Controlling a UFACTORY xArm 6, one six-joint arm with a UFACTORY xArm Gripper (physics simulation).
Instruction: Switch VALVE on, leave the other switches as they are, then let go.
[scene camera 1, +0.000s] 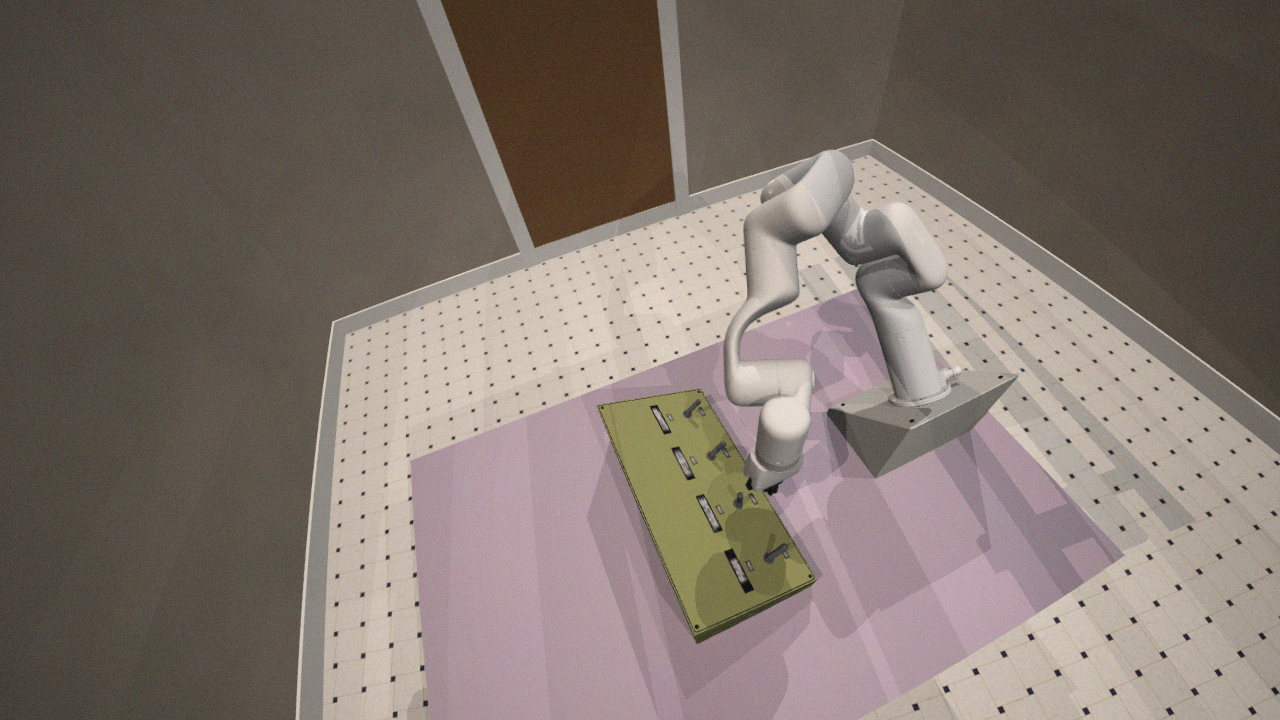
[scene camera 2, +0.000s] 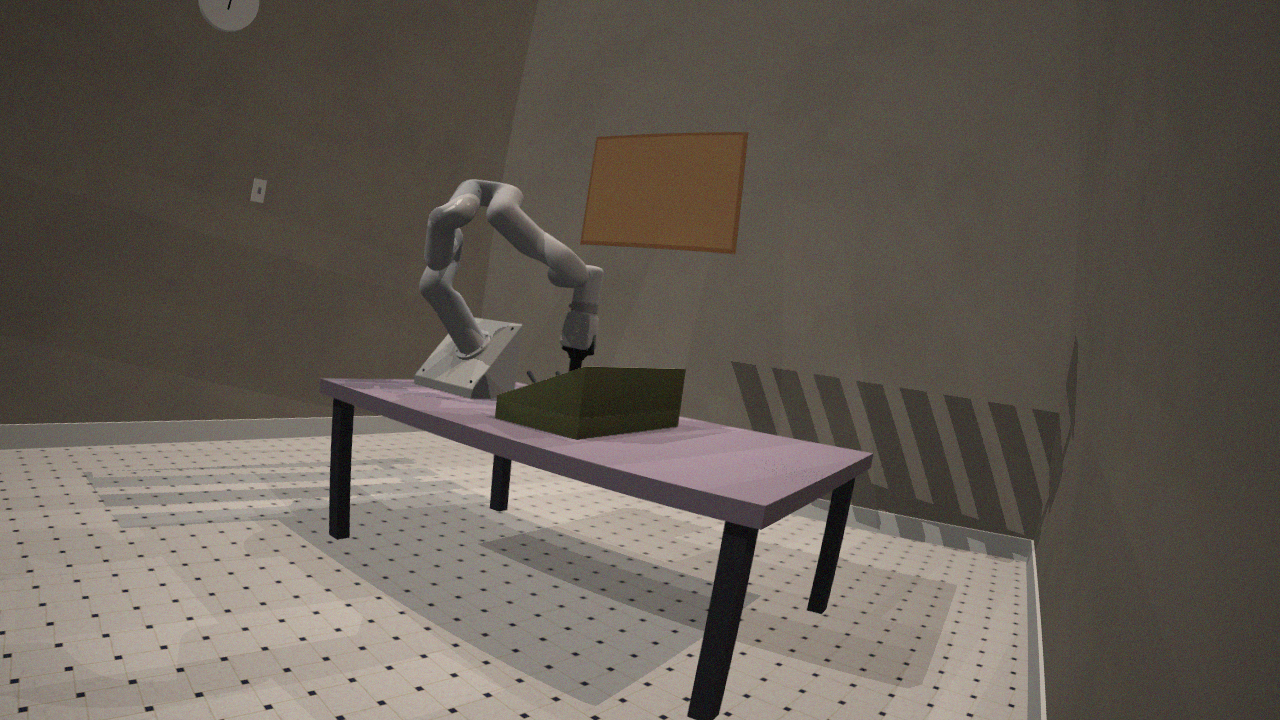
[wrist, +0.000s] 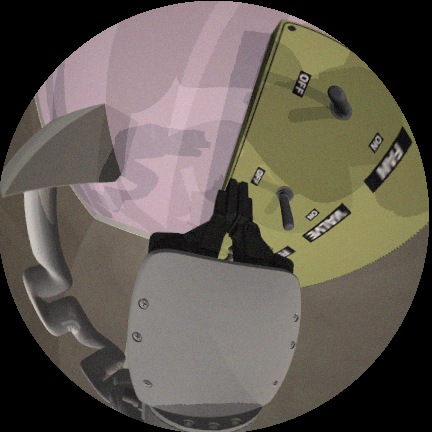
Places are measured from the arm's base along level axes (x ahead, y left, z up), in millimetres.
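Pixels of known places: gripper, fingertip midpoint: (scene camera 1: 769, 488) (wrist: 233, 190); arm's base, origin of the base link: (scene camera 1: 919, 395) (scene camera 2: 473, 345) (wrist: 40, 177).
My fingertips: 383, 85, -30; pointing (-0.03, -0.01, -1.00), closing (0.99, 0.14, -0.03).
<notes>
Ahead of a thing's pixels: the offset from my fingertips to its middle, as dx, dy, dz. Level surfaces: height alone.
The VALVE switch {+63, +3, -1} (scene camera 1: 738, 500) (wrist: 286, 210) is a grey lever between its OFF and ON labels on the olive panel {+145, -44, -56} (scene camera 1: 644, 474) (scene camera 2: 626, 402) (wrist: 390, 200). It appears tipped to its ON side, unlike the FAN switch {+31, +120, -7} (scene camera 1: 776, 552) (wrist: 339, 102), which leans to OFF. Two more switches (scene camera 1: 717, 451) (scene camera 1: 691, 410) lean the same way as FAN in scene camera 1. My gripper (scene camera 1: 763, 489) (scene camera 2: 573, 365) (wrist: 233, 190) is shut and empty. Its tips are at the panel's robot-side edge, on the OFF side of VALVE, apart from its lever.
The panel stands on a pink table {dz -117} (scene camera 1: 483, 555) (scene camera 2: 769, 456) (wrist: 160, 55). The arm's grey wedge base (scene camera 1: 930, 425) (scene camera 2: 496, 335) (wrist: 65, 155) stands on the robot side of the panel. Neighbouring levers rise from the panel on both sides of VALVE.
</notes>
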